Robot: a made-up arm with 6 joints.
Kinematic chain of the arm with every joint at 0, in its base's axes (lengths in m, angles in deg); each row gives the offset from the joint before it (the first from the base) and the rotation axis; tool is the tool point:
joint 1: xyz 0 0 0.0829 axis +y
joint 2: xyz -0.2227 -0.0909 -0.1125 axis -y
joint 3: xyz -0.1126 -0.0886 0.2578 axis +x
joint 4: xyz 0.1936 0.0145 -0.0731 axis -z
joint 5: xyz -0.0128 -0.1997 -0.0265 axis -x
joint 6: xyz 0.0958 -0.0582 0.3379 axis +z
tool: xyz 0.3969 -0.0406 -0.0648
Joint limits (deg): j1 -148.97..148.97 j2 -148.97..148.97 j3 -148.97..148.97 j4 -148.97..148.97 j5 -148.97..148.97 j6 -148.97..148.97
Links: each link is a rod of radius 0.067 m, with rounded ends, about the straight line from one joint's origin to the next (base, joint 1, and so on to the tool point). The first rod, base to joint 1, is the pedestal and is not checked.
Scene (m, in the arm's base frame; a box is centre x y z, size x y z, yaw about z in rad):
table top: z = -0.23
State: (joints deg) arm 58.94 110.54 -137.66 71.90 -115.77 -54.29
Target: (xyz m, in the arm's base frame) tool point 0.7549 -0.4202 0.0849
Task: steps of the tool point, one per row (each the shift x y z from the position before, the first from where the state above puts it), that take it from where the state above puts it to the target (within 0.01 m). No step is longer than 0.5 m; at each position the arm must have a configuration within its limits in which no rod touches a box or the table.
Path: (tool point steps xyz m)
1: 0.3423 -0.0114 0.3241
2: 0.4426 -0.0141 0.1346
3: 0.4429 -0.0162 -0.0762
4: 0.3454 -0.0179 -0.2579
5: 0.1787 -0.0189 -0.3686
6: -0.0137 -0.0193 -0.3861

